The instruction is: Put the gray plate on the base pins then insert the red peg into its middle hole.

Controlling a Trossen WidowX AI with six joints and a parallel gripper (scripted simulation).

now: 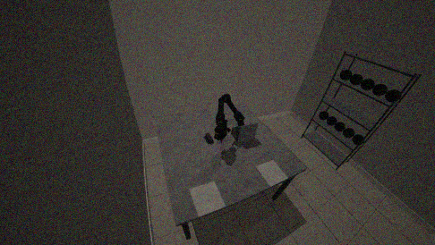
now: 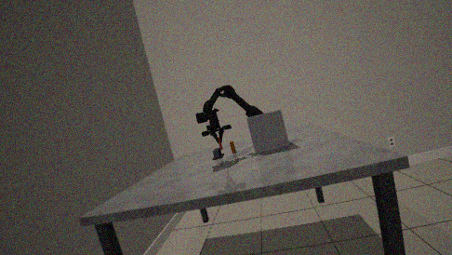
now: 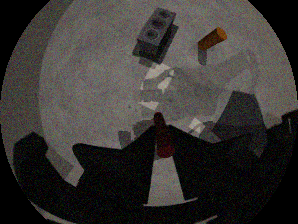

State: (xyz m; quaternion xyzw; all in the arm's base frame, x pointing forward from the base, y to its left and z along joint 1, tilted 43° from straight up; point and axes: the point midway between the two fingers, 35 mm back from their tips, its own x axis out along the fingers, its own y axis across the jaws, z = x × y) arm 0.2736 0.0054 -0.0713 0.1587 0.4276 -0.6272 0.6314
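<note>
The gray plate lies 16 cm to the right of my gripper tip, 7 cm below it and 5 cm ahead of it. The rest, counted from my gripper tip: red peg right at my gripper tip; small orange piece 20 cm to the right, 7 cm below, 6 cm behind.
</note>
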